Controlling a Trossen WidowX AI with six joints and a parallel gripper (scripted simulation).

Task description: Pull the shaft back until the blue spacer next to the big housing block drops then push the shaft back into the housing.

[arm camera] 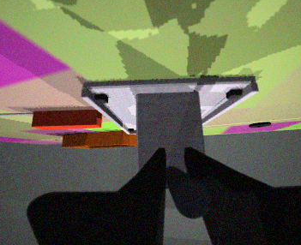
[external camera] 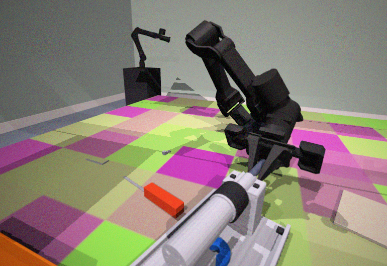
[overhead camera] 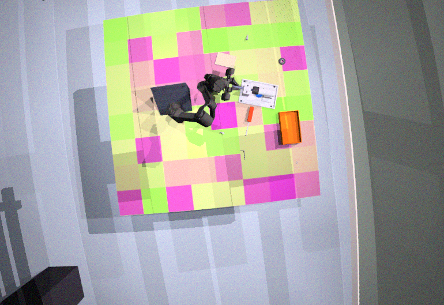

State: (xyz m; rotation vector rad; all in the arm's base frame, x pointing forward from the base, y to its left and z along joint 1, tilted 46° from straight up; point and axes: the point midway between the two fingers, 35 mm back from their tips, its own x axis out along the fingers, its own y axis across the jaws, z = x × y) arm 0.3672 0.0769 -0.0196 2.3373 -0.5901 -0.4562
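My gripper tip is now 50 mm short of the grey-blue shaft, 20 mm below it and 10 mm to the left of it. The rest, counted from my gripper tip: small bolt: 250 mm to the right, 130 mm behind, 60 mm below; beige card: 200 mm to the left, 60 mm below, 60 mm behind; blue spacer: 120 mm ahead, 50 mm below, 40 mm to the right.
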